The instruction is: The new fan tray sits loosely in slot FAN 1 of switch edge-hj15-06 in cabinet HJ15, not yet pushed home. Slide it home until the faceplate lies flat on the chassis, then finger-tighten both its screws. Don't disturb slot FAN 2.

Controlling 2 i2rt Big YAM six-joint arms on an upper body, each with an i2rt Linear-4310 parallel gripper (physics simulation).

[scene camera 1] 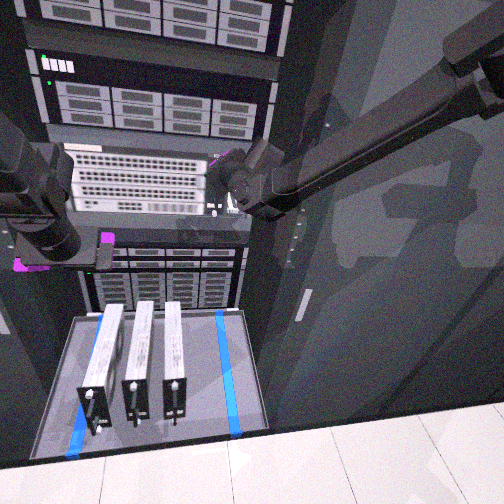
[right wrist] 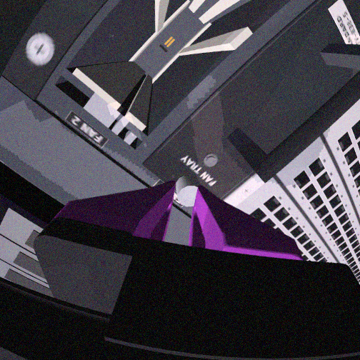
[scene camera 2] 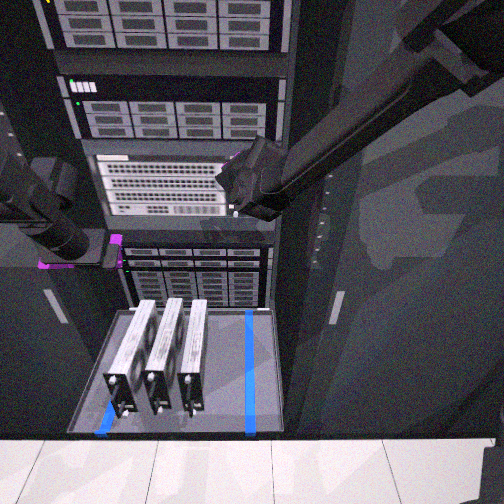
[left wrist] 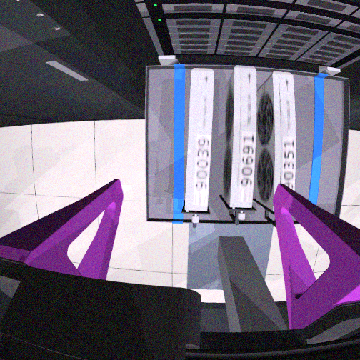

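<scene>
The fan tray's dark faceplate [right wrist: 167, 155], marked FAN TRAY, stands in the switch beside slot FAN 2 [right wrist: 170, 42]. Whether it lies flat on the chassis cannot be told. My right gripper [right wrist: 184, 192] is shut on the round pale screw head at the faceplate's end; it also shows in scene camera 1 [scene camera 1: 220, 159], where its arm hides most of the tray. A white screw knob [scene camera 1: 214, 213] [scene camera 2: 235, 214] shows below the right gripper. My left gripper [left wrist: 197, 189] [scene camera 1: 65, 252] [scene camera 2: 84, 252] is open and empty, away from the switch, in front of the cabinet.
Three fan trays [scene camera 1: 104, 350] [scene camera 2: 167, 340] [left wrist: 199, 150] stand on a grey shelf [scene camera 1: 205, 395] [scene camera 2: 225, 400] with blue tape strips, below the switch. The switch's white port modules [scene camera 1: 140, 177] [scene camera 2: 165, 187] lie left of the right gripper in the scene views. Servers fill the rack above and below.
</scene>
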